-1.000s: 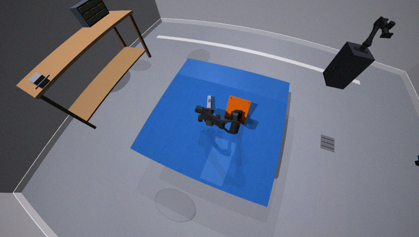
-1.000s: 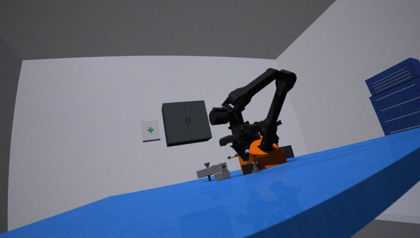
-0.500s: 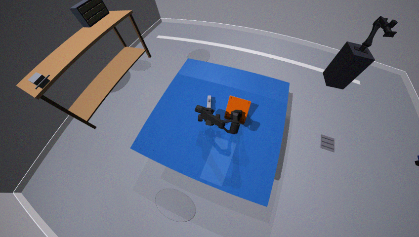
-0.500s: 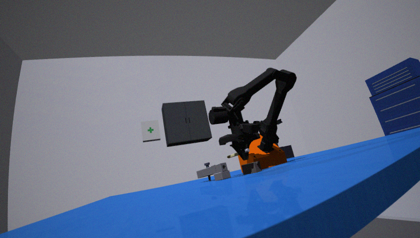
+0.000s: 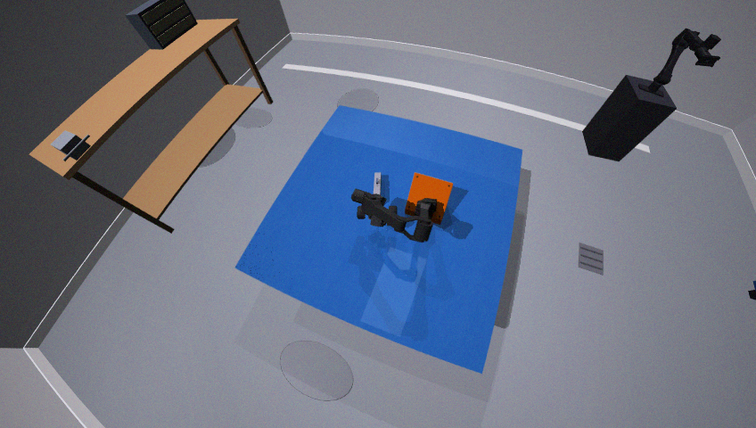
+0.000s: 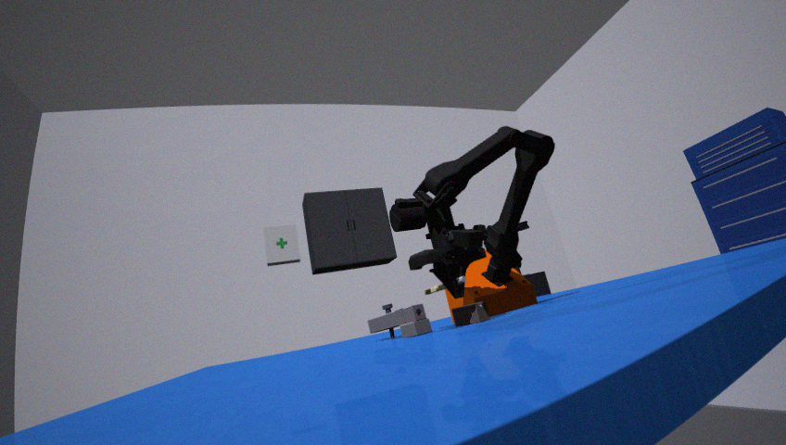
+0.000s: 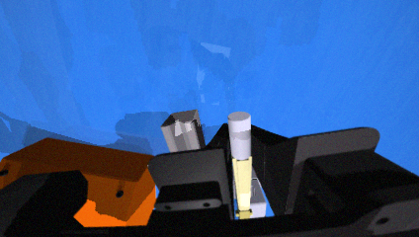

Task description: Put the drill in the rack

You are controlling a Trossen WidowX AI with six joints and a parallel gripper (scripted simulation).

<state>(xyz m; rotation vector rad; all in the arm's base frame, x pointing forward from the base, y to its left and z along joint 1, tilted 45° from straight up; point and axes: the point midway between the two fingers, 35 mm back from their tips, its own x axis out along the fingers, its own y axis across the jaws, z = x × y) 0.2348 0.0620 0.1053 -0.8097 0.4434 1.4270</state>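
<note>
The grey notched block lies 50 mm behind my gripper tip, 40 mm to the right of it and 40 mm below it. Round my gripper tip: drill: 40 mm to the right, 30 mm above, 10 mm ahead; dark t-shaped piece: 220 mm to the right, 60 mm ahead, 10 mm below; light grey block: 190 mm to the right, 50 mm ahead, 20 mm below.
</note>
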